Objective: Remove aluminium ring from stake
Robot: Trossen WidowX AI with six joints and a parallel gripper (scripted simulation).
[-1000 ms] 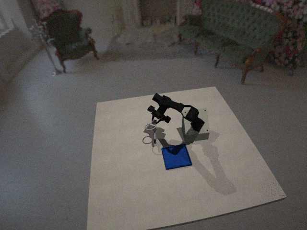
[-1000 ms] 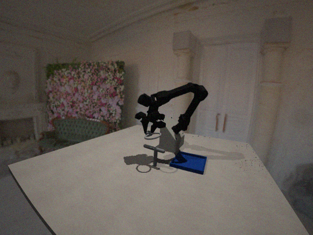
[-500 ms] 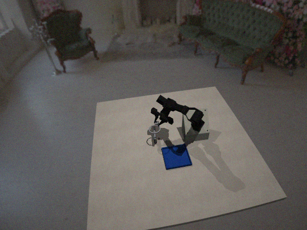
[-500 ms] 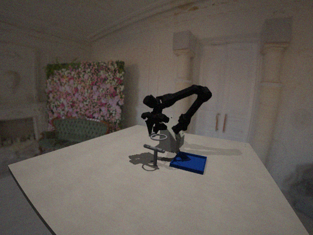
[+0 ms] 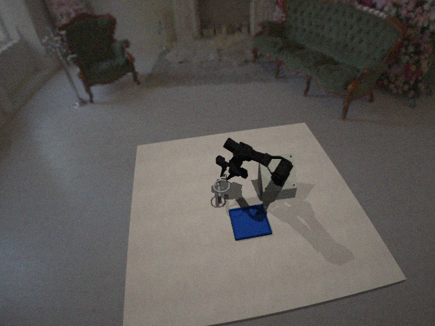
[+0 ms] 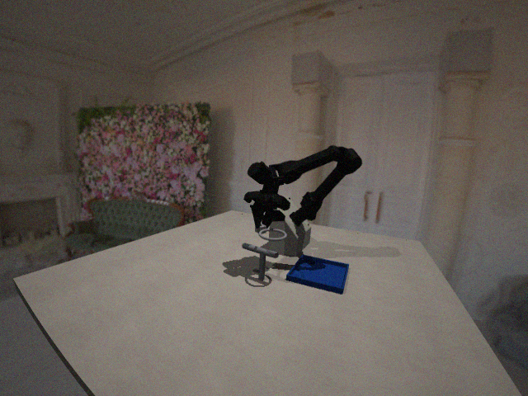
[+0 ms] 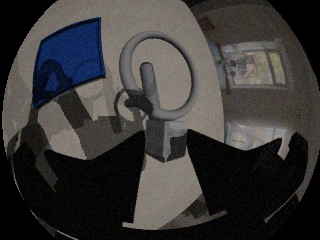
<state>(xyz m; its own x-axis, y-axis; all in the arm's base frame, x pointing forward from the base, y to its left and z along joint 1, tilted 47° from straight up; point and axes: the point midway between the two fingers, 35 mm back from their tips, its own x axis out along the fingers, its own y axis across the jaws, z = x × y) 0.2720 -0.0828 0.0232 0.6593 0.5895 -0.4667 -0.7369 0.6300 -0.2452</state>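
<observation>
My gripper tip is 4 cm to the right of the aluminium ring and 2 cm short of it. The rest, counted from my gripper tip: blue tray 20 cm to the left, 15 cm below, 10 cm behind.
</observation>
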